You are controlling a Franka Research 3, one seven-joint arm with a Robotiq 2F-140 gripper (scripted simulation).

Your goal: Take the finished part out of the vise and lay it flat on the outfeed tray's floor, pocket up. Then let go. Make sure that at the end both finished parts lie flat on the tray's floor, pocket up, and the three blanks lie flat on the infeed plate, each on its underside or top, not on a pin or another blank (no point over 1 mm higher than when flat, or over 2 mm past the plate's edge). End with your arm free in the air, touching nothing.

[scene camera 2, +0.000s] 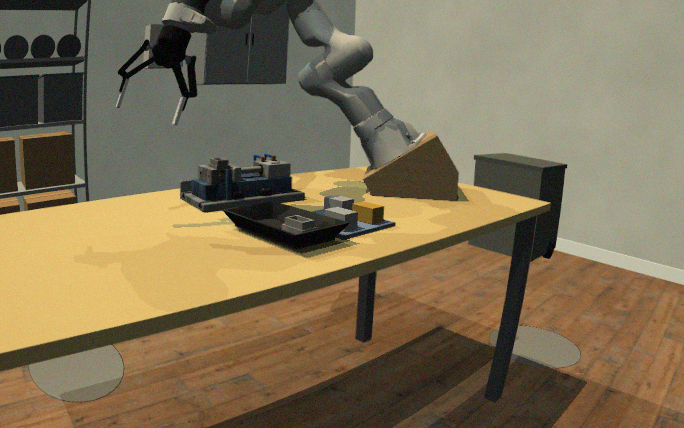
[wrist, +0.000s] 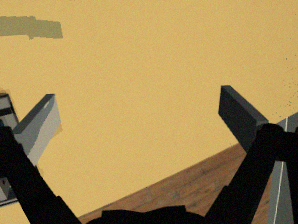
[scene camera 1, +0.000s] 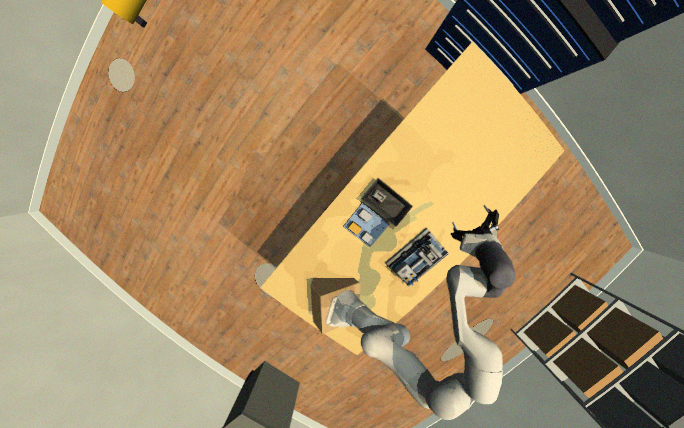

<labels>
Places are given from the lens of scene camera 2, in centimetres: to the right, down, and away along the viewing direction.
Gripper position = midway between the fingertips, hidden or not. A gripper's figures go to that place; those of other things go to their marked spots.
gripper [scene camera 2: 146, 115]: -44, -22, 100
vise [scene camera 2: 278, 184]: -17, -8, 132
</labels>
